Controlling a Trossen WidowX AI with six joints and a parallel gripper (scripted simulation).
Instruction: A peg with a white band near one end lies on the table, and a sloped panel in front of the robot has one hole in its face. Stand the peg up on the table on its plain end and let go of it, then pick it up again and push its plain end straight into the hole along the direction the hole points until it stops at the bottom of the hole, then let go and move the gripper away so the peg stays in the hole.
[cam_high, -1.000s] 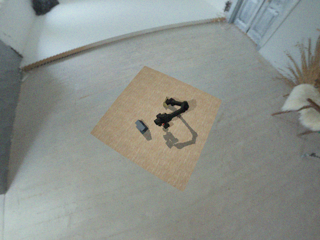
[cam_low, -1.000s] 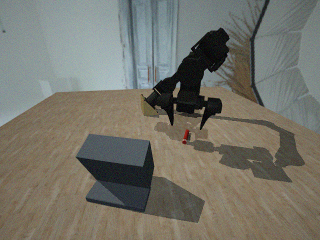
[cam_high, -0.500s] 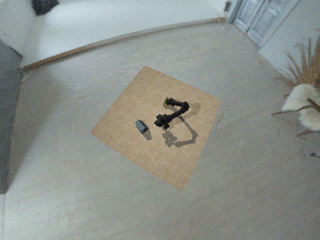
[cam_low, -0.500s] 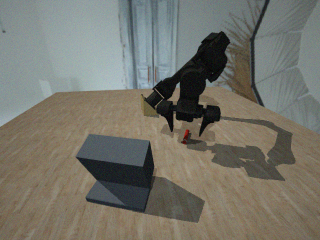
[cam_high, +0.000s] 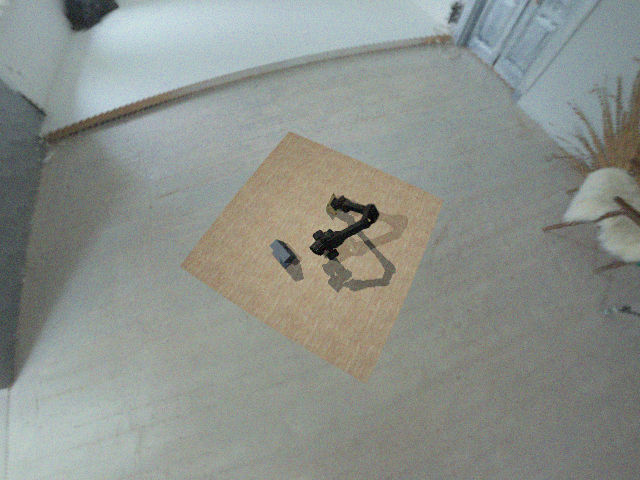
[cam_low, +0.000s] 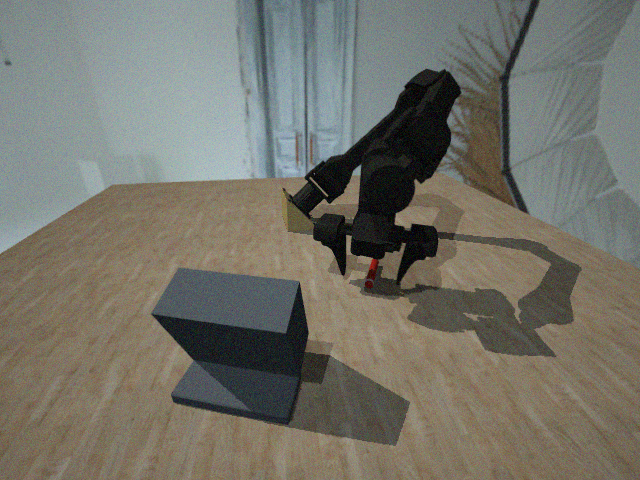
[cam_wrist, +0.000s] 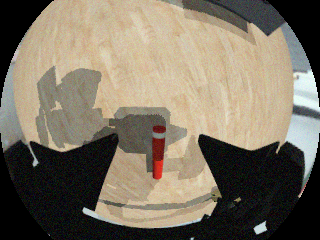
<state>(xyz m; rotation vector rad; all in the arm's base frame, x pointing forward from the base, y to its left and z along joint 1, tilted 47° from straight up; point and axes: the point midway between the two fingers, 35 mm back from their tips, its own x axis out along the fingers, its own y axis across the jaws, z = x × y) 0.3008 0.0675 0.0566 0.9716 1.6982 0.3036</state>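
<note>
My gripper tip is 10 mm to the right of the red peg, 10 mm past it and 10 mm above it. The rest, counted from my gripper tip: sloped panel: 200 mm to the right, 150 mm ahead, 60 mm above; flat grey base: 210 mm to the right, 170 mm ahead, 10 mm below.
</note>
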